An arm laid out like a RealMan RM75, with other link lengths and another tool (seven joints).
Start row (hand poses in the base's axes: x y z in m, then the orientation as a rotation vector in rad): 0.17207 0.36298 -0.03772 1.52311 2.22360 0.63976
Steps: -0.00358 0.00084 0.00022 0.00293 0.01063 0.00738; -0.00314 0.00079 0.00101 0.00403 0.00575 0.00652; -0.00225 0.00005 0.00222 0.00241 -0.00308 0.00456; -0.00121 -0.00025 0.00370 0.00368 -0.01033 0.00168; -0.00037 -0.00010 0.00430 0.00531 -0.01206 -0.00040; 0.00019 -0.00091 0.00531 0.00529 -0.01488 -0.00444; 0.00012 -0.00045 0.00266 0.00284 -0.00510 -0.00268; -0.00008 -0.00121 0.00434 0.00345 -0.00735 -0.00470; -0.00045 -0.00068 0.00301 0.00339 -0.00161 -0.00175; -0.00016 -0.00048 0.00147 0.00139 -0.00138 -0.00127
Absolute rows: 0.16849 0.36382 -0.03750 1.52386 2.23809 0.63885; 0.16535 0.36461 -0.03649 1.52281 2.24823 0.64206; 0.16310 0.36466 -0.03427 1.51724 2.25009 0.64822; 0.16189 0.36441 -0.03057 1.51047 2.24399 0.65955; 0.16152 0.36431 -0.02627 1.50544 2.23470 0.67325; 0.16171 0.36340 -0.02096 1.50260 2.21965 0.68733; 0.16183 0.36295 -0.01830 1.50327 2.21342 0.69301; 0.16175 0.36174 -0.01396 1.50474 2.20369 0.70014; 0.16130 0.36106 -0.01095 1.50706 2.20082 0.70464; 0.16114 0.36058 -0.00948 1.50808 2.19861 0.70674
